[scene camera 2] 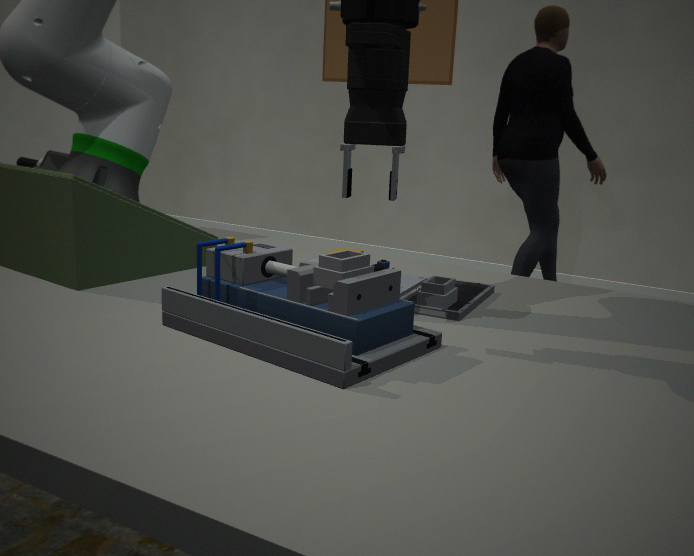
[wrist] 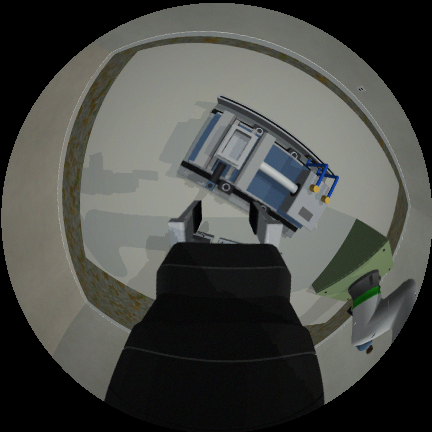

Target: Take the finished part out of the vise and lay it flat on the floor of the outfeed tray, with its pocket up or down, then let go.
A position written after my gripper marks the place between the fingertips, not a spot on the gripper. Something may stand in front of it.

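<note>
I can see my gripper [scene camera 2: 369,198] here, and the wrist view gives me the same gripper [wrist: 225,210].
</note>
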